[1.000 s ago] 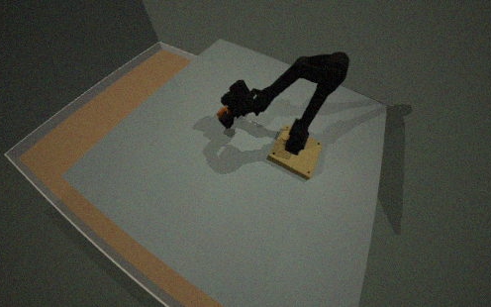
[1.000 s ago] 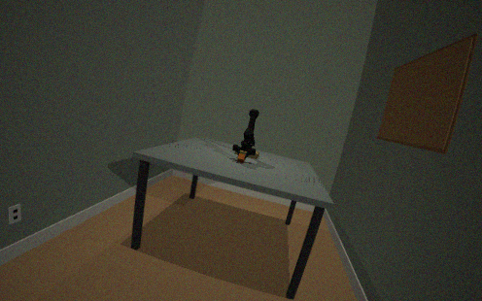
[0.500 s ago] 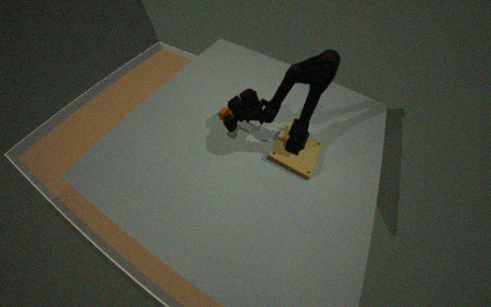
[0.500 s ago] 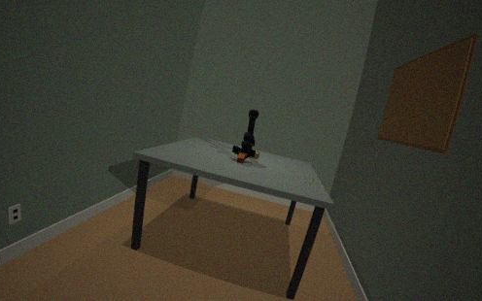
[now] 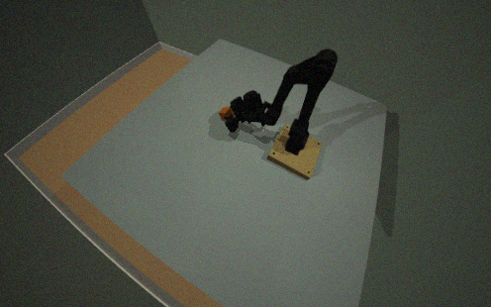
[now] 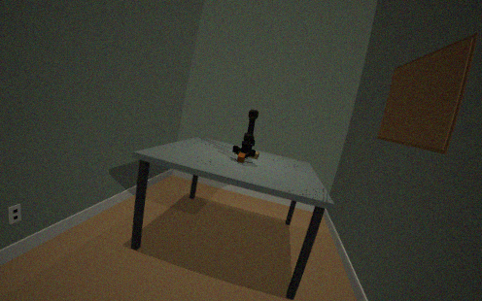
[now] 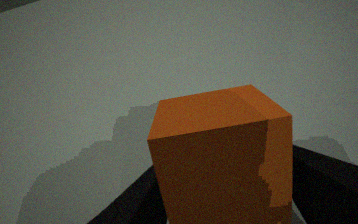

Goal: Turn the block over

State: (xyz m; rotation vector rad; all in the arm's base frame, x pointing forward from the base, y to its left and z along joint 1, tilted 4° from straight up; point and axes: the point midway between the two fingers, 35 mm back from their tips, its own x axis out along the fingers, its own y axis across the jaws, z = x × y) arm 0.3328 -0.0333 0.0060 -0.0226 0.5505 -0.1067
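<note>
Now: the block 10 mm below my gripper tip.
</note>
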